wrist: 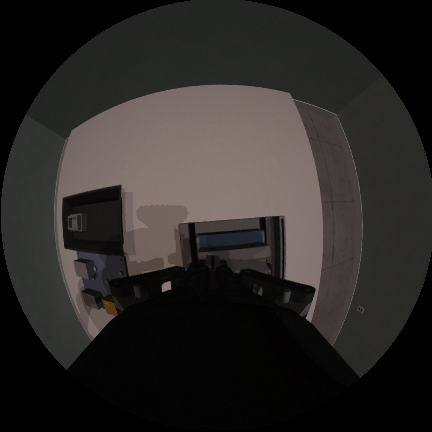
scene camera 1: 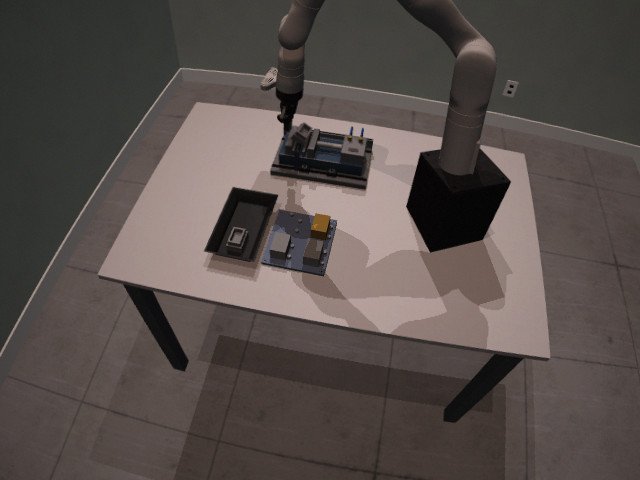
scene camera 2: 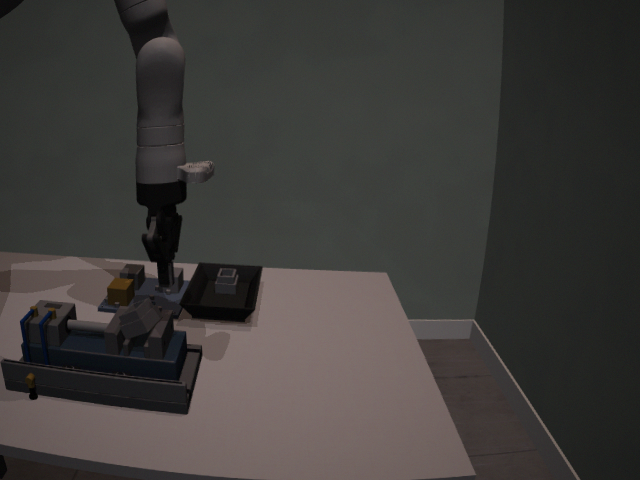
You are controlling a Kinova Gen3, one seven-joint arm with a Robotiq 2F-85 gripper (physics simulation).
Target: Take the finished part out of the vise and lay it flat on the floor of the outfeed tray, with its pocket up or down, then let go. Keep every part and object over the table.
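Frame: origin at the arm's base, x ahead, y left, z up, level; millimetres.
Seen in the pictures: gripper, fingertip midpoint: [wrist: 212,263] [scene camera 1: 287,129] [scene camera 2: 166,285]; arm's base, origin of the base link: [scene camera 1: 455,164].
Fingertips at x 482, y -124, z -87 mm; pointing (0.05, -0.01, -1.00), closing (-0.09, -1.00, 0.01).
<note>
Pixels of each thing's top centre, then the offset from my fingertips to it.
- finished grey part, middle of its top: [wrist: 246,285] [scene camera 2: 138,302] [scene camera 1: 302,127] dx -37, dy -40, dz -15 mm
- blue vise, middle of its top: [scene camera 2: 99,316] [wrist: 240,314] [scene camera 1: 324,138] dx -105, dy -38, dz -44 mm
- grey pocketed piece, middle of its top: [scene camera 2: 227,272] [scene camera 1: 236,235] [wrist: 71,222] dx +54, dy +346, dz -96 mm
- blue plate, middle of its top: [scene camera 2: 147,293] [scene camera 1: 300,240] [wrist: 101,284] dx -110, dy +294, dz -135 mm
- orange block, middle of its top: [scene camera 2: 120,283] [wrist: 112,308] [scene camera 1: 320,222] dx -157, dy +248, dz -99 mm
The finished grey part [scene camera 1: 302,132] [scene camera 2: 138,318] sits tilted at the jaws on the left end of the blue vise [scene camera 1: 323,155] [scene camera 2: 93,355] [wrist: 232,240], as seen in scene camera 1, with its pocket side slanting. My gripper [scene camera 1: 287,128] [scene camera 2: 165,283] [wrist: 212,263] is shut and empty, pointing down near that end of the vise, apart from the part. In the wrist view the fingers hide much of the jaw area, and the part cannot be made out clearly. The black outfeed tray [scene camera 1: 253,217] [scene camera 2: 206,302] [wrist: 105,215] stands left of the blue plate.
A grey pocketed piece [scene camera 1: 236,237] [scene camera 2: 226,281] [wrist: 76,222] is in the tray. A blue plate [scene camera 1: 299,250] [wrist: 107,265] bears two grey blocks and an orange block [scene camera 1: 320,225] [scene camera 2: 120,291] [wrist: 110,306]. Two blue hoses [scene camera 1: 351,131] [scene camera 2: 43,341] rise from the vise's other end.
</note>
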